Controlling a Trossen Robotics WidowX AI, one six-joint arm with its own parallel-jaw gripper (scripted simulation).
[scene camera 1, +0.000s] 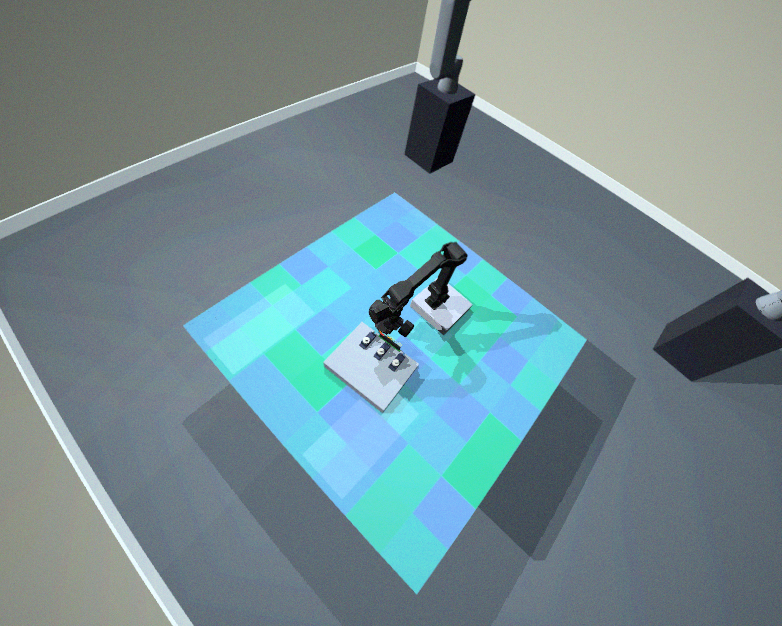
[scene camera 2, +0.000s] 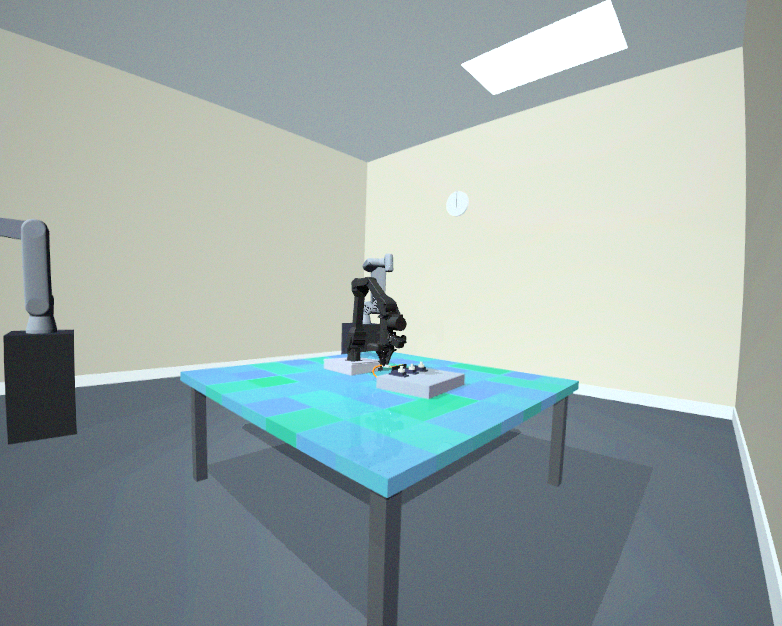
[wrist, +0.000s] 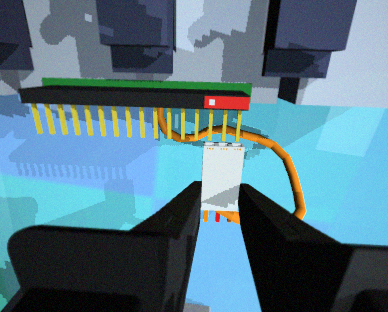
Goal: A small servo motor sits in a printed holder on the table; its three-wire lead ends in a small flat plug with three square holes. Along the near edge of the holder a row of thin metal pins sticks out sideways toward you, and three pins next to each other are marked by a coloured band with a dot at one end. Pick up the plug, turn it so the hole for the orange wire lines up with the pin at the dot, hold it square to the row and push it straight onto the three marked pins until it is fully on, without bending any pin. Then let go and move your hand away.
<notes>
In view: the gripper [scene camera 2: 385, 365] and a grey printed holder [scene camera 2: 429, 384].
The gripper shows as well in the wrist view [wrist: 219, 190].
</notes>
